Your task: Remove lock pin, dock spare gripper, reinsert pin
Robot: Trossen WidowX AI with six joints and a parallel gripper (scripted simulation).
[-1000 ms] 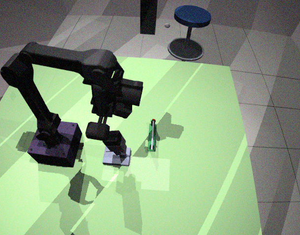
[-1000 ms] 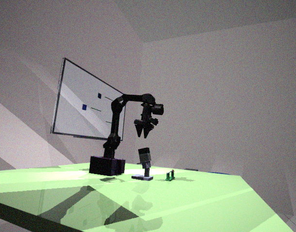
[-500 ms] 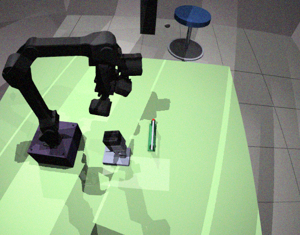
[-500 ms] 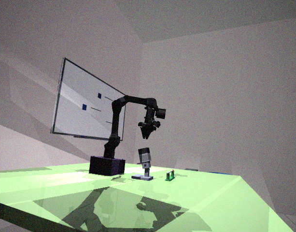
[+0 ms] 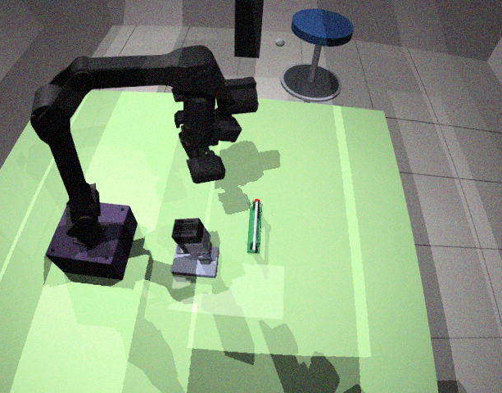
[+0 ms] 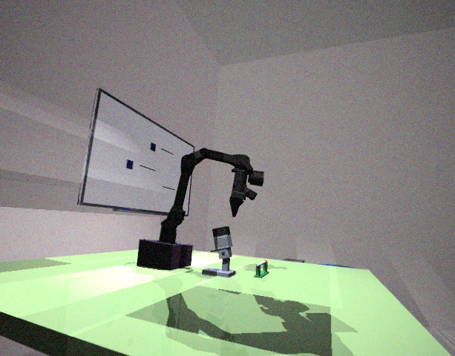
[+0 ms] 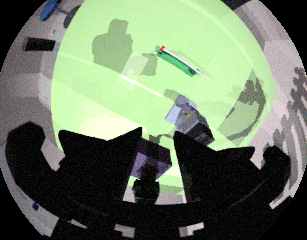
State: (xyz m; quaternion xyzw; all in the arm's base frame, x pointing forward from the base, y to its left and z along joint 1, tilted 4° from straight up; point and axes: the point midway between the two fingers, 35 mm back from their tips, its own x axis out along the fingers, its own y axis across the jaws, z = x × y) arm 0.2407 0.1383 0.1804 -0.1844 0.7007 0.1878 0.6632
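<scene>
Right now the green fixture is 14 cm ahead of my gripper tip, 1 cm to the left of it and 20 cm below it. Round my gripper tip: spare gripper 2 cm ahead, 11 cm to the right, 10 cm below; grey mount 2 cm ahead, 11 cm to the right, 18 cm below.
</scene>
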